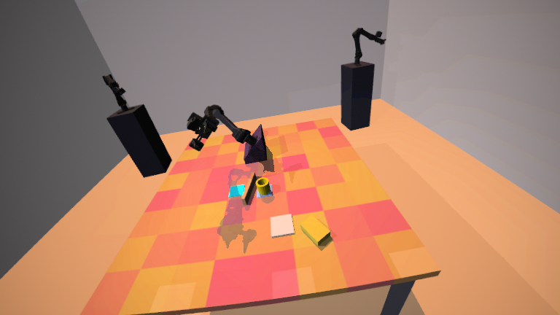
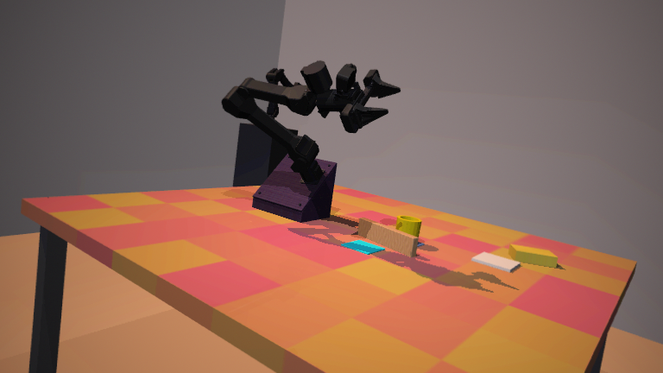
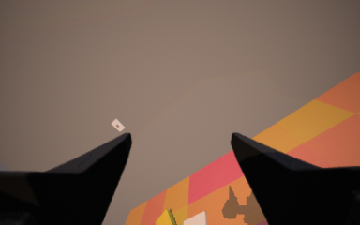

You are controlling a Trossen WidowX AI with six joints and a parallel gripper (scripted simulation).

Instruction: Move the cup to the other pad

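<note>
My gripper tip is 220 mm to the right of the yellow cup and 350 mm above it. Round my gripper tip: cyan pad: 50 mm behind, 70 mm to the left, 400 mm below; then wooden wall: 30 mm behind, 140 mm to the left, 370 mm below; then blue marble: 20 mm ahead, 220 mm to the left, 370 mm below.
</note>
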